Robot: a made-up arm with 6 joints.
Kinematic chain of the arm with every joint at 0, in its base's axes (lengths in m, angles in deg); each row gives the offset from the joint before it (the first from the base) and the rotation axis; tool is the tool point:
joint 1: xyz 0 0 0.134 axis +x
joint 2: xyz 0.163 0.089 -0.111 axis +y
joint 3: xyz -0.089 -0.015 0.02 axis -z
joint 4: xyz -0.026 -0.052 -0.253 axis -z
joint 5: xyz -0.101 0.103 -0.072 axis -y
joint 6: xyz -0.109 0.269 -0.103 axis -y
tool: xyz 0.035 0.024 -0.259
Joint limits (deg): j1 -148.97..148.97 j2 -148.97..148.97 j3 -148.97..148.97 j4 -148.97..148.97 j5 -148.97..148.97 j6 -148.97..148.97
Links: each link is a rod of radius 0.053 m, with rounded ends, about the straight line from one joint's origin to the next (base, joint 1, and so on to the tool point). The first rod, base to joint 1, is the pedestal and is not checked.
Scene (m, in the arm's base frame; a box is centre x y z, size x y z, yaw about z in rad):
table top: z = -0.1
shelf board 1: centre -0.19 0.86 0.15 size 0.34 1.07 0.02 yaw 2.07
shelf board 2: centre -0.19 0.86 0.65 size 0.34 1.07 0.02 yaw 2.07
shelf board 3: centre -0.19 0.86 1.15 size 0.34 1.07 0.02 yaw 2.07
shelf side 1: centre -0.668 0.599 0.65 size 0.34 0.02 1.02 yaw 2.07
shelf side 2: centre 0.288 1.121 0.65 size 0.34 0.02 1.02 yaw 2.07
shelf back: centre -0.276 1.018 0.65 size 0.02 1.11 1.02 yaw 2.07
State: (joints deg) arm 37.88 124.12 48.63 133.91 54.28 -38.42
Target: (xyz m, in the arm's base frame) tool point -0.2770 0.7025 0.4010
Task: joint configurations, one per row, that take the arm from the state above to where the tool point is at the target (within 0.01 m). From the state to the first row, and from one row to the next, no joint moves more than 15 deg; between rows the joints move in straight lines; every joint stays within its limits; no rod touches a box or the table.
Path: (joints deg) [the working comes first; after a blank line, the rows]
Joints at the target: 94.23 61.23 4.44 96.73 23.43 -56.53
Straight joint move there: touches shelf board 1, the table top.

1: 45.51 130.33 49.83 121.04 39.92 -39.31
2: 53.13 136.55 51.03 108.17 25.55 -40.20
3: 60.76 142.76 52.23 95.30 11.19 -41.08
4: 68.39 148.97 53.43 82.43 -3.18 -41.97
5: 74.69 139.37 46.97 86.96 -6.74 -54.67
6: 81.00 129.76 40.50 91.48 -10.30 -67.36
7: 87.30 120.16 34.03 96.00 -13.86 -80.06
8: 93.61 110.56 27.57 100.52 -17.42 -92.75
9: 99.92 100.95 21.10 105.05 -20.98 -105.45
10: 98.49 91.02 16.94 102.97 -9.88 -93.22
11: 97.07 81.09 12.77 100.89 1.23 -80.99
12: 95.65 71.16 8.61 98.81 12.33 -68.76
13: 94.23 61.23 4.44 96.73 23.43 -56.53

